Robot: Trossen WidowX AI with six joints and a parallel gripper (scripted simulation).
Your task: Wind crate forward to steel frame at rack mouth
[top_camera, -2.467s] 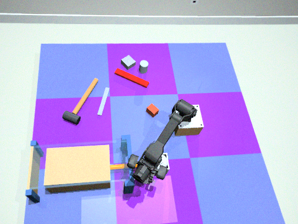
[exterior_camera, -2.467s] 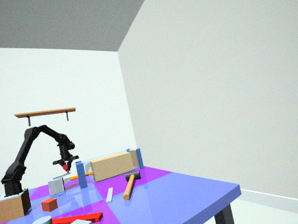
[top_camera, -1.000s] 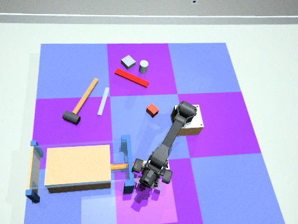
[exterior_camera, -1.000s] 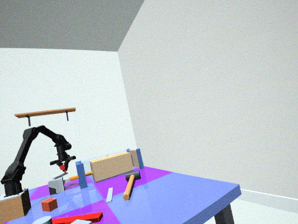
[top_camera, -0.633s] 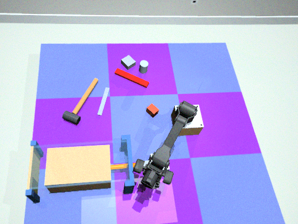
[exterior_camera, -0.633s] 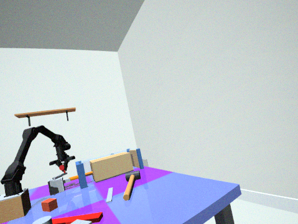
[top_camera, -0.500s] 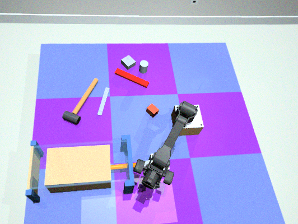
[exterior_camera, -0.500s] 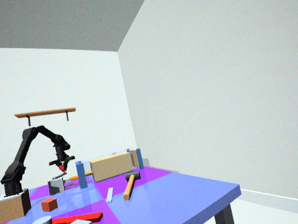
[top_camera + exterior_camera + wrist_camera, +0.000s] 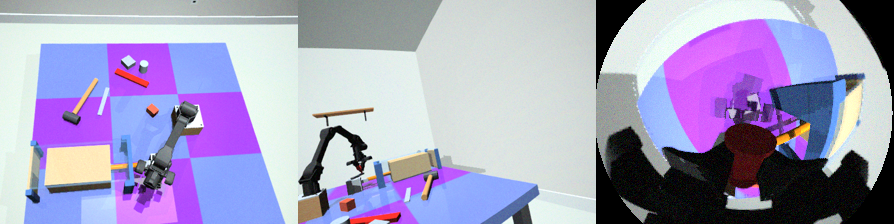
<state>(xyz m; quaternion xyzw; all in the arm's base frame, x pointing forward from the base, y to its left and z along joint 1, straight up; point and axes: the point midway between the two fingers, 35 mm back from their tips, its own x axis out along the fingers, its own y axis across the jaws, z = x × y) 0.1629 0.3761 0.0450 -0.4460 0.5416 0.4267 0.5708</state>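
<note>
My gripper tip is now 2 cm below the red knob. The rest, counted from my gripper tip: winch handle (4 cm to the right, 2 cm behind, 1 cm below); winch (11 cm to the right, 8 cm below, 5 cm behind); grey strip (47 cm to the right, 32 cm ahead, 11 cm below).
</note>
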